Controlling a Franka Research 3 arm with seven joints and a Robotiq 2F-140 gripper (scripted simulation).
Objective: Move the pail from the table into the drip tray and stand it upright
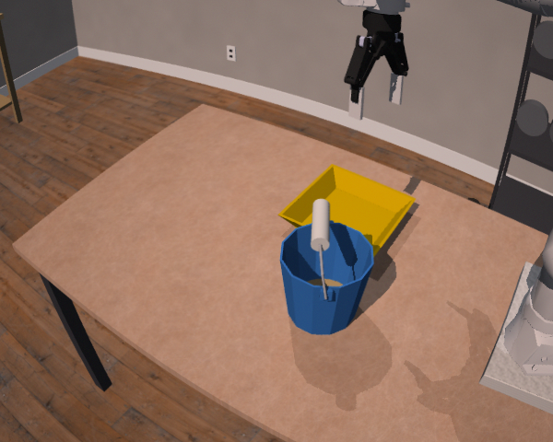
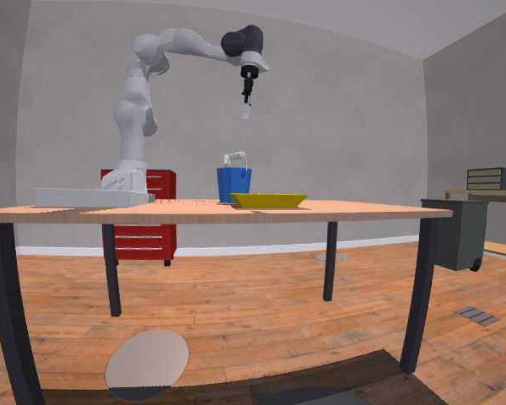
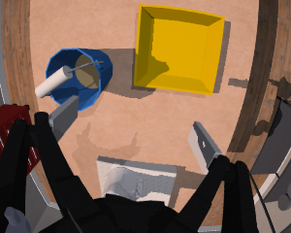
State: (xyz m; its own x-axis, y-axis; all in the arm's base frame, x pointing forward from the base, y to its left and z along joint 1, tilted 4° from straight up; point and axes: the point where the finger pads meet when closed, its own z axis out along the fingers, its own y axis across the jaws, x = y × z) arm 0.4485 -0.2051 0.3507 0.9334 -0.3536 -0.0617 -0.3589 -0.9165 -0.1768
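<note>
The pail handle is 30 mm ahead of my hand, 210 mm to the left of it and 180 mm below it. Round my hand: blue pail: 30 mm ahead, 210 mm to the left, 240 mm below; then yellow drip tray: 50 mm ahead, 80 mm to the right, 370 mm below.
</note>
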